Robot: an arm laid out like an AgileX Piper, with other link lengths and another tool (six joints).
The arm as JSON. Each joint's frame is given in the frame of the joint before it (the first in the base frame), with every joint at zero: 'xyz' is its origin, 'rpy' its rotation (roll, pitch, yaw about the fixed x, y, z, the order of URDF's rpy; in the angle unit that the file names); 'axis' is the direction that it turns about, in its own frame. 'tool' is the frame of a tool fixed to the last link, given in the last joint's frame.
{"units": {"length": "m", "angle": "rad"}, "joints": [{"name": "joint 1", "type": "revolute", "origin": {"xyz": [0.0, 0.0, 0.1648], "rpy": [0.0, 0.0, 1.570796]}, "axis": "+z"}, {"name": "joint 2", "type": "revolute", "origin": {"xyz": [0.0, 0.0, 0.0], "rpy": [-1.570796, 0.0, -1.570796]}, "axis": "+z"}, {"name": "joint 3", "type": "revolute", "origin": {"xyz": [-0.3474, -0.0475, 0.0], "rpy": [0.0, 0.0, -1.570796]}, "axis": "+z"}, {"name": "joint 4", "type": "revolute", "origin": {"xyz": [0.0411, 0.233, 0.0], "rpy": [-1.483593, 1.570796, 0.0]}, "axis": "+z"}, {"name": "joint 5", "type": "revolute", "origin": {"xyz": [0.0, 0.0, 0.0], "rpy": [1.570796, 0.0, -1.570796]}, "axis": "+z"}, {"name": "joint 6", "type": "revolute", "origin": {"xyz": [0.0, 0.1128, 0.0], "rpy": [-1.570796, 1.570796, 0.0]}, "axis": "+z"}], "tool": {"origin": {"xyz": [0.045, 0.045, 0.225], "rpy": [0.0, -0.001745, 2.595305]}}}
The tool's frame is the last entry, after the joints.
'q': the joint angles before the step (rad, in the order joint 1, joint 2, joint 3, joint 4, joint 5, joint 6). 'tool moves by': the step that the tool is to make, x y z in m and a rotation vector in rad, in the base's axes. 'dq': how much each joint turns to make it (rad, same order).
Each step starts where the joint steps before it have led.
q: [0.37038 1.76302 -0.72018 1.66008 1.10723 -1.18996]
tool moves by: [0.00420 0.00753 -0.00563 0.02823 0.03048 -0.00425]
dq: [0.00001 0.05711 0.00002 0.04128 0.03285 -0.03941]
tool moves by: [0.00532 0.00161 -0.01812 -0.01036 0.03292 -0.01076]
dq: [0.00000 0.05884 -0.00003 0.02174 0.00000 -0.02709]
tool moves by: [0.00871 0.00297 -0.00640 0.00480 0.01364 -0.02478]
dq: [0.00001 0.02971 0.00002 0.03506 0.00000 -0.02094]
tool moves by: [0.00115 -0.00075 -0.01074 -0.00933 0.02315 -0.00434]
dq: [-0.00258 0.03064 -0.00002 0.00408 0.00000 -0.00634]
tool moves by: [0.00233 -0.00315 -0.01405 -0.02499 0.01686 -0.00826]
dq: [-0.00171 0.02462 0.00002 0.00044 -0.01812 -0.00381]
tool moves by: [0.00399 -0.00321 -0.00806 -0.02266 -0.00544 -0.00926]
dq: [0.00000 0.00360 -0.00002 0.00185 -0.02431 -0.00592]
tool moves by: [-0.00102 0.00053 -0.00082 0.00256 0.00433 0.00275]
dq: [0.00003 0.00599 0.00000 0.00003 0.00516 -0.00214]
